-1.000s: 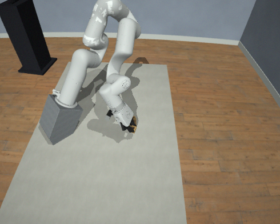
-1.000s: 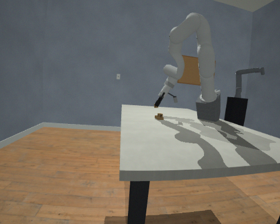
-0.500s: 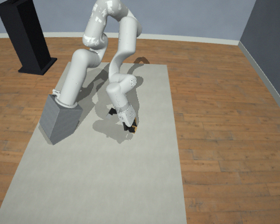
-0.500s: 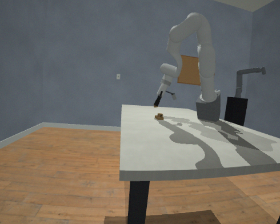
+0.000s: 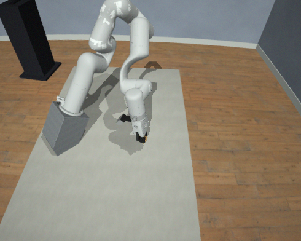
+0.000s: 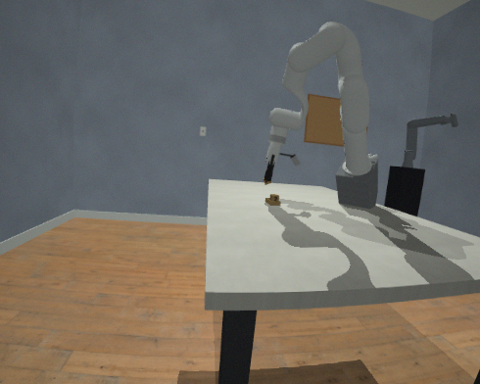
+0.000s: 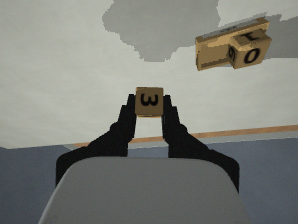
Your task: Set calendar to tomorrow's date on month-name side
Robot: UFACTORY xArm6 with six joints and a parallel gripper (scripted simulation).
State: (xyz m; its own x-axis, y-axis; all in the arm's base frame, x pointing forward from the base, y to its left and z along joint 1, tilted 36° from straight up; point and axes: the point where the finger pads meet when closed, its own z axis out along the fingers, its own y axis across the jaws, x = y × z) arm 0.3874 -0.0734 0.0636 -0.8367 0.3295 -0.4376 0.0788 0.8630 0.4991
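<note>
Now: the wooden digit cube 2 cm below my hand. Round my hand: wooden calendar tray (2 cm behind, 10 cm to the left, 10 cm below).
</note>
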